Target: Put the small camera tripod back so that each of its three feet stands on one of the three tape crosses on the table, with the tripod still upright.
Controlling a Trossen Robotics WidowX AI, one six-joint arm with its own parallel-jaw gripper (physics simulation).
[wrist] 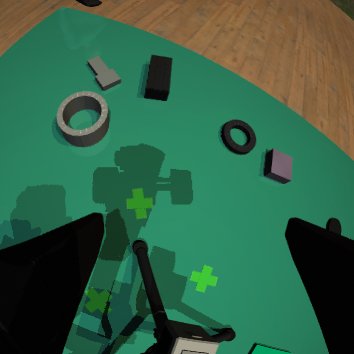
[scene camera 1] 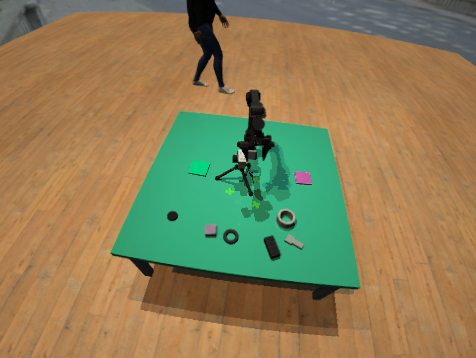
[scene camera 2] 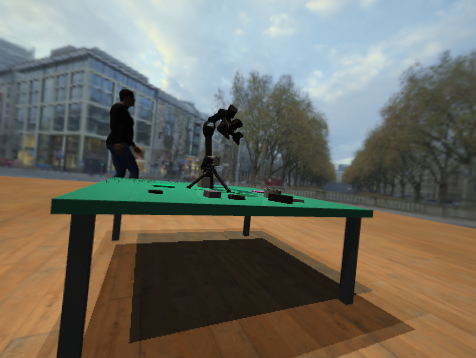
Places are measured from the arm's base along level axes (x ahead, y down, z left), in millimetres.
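Pixels of known places: gripper, between the fingertips: [wrist: 199,226] [scene camera 1: 255,161] [scene camera 2: 233,142]; arm's base, origin of its link: [scene camera 1: 249,146] [scene camera 2: 206,177].
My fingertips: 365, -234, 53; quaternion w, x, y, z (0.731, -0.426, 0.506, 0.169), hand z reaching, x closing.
Observation:
Ahead of a thing's pixels: the offset from my fingertips to its top centre, as dx, dy, dz. "pt": to the spot under its first point.
The black tripod {pt -76, +212, -57} [scene camera 1: 243,175] [scene camera 2: 210,174] with a pale camera head stands upright on the green table [scene camera 1: 165,150] [scene camera 2: 210,207]. Three green tape crosses lie near it: the front cross {+55, +308, +44} [scene camera 1: 256,204] [wrist: 139,203], the left cross {-11, +308, -127} [scene camera 1: 229,191] [wrist: 204,278] and the rear cross {-138, +308, +21} [scene camera 1: 256,179] [wrist: 98,300]. The front foot stands behind the front cross, and the left foot is off the left cross; the third foot is hard to make out. My gripper [scene camera 2: 237,137] [wrist: 199,226] is open and empty, raised above the table, with the tripod low in the wrist view.
A grey ring {+133, +260, +223} [scene camera 1: 286,226] [wrist: 87,139], a grey piece {+264, +294, +279} [scene camera 1: 294,242], a black block {+316, +273, +156} [scene camera 1: 272,247], a black ring {+290, +294, -68} [scene camera 1: 225,237], a mauve block {+277, +281, -182} [scene camera 1: 210,230] and a black disc {+228, +298, -418} [scene camera 1: 172,215] lie toward the front. Green {-161, +299, -363} [scene camera 1: 199,168] and magenta {-216, +299, +338} [scene camera 1: 303,178] squares lie at the sides.

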